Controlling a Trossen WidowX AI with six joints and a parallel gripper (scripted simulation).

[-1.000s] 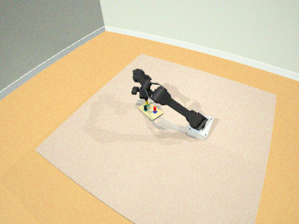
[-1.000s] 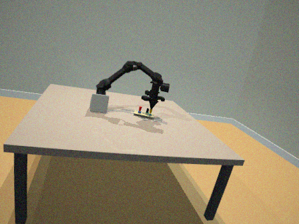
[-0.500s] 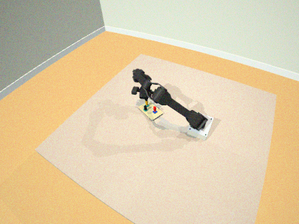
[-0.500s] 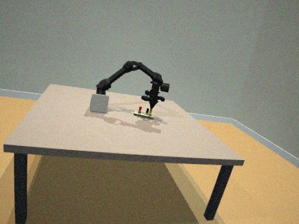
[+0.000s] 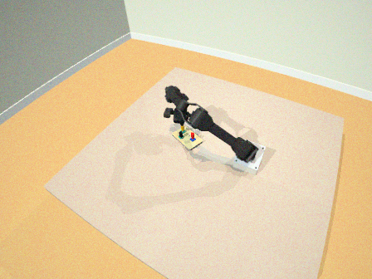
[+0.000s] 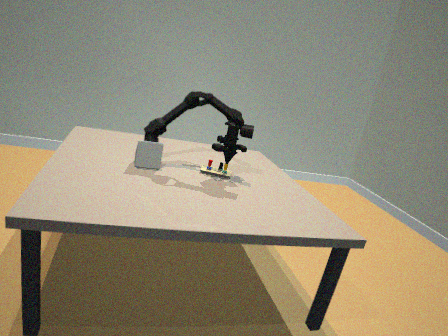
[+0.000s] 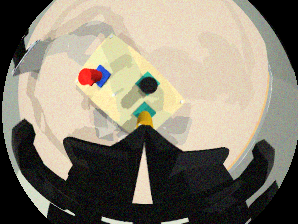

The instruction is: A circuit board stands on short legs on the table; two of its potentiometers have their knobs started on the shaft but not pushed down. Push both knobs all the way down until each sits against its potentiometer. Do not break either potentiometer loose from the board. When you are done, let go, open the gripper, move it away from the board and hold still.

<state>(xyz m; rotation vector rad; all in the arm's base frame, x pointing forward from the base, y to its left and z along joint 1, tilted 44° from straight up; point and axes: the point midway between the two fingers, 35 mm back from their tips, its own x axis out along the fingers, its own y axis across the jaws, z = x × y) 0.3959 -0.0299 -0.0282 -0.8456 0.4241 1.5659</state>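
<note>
Right now my gripper tip is 10 mm above the yellow knob. The rest, counted from my gripper tip: red knob: 80 mm behind, 30 mm to the left, 20 mm below.
</note>
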